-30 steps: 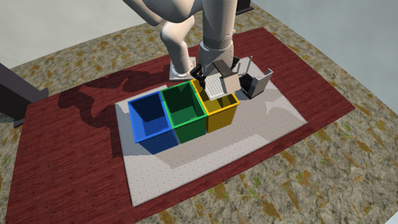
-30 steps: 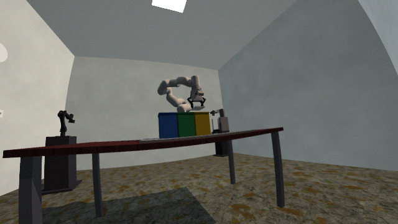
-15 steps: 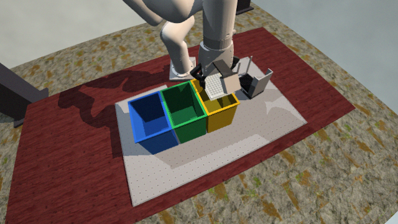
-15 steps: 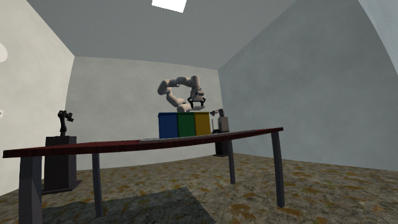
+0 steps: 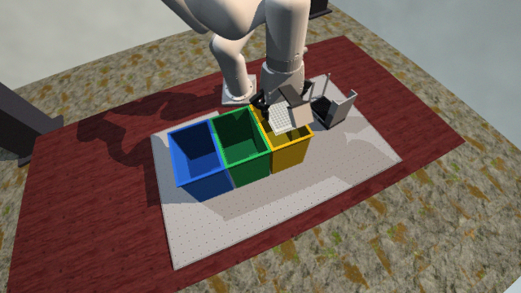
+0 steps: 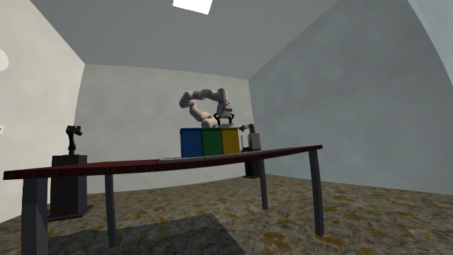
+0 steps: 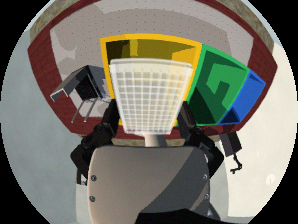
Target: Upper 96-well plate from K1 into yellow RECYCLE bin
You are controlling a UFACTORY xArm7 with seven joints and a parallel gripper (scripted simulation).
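Now: the white 96-well plate 10 mm below my hand. From my hand the other things lie so: blue bin (260 mm to the right, 130 mm below, 50 mm behind); then green bin (130 mm to the right, 130 mm below, 20 mm behind); then yellow bin (130 mm below).
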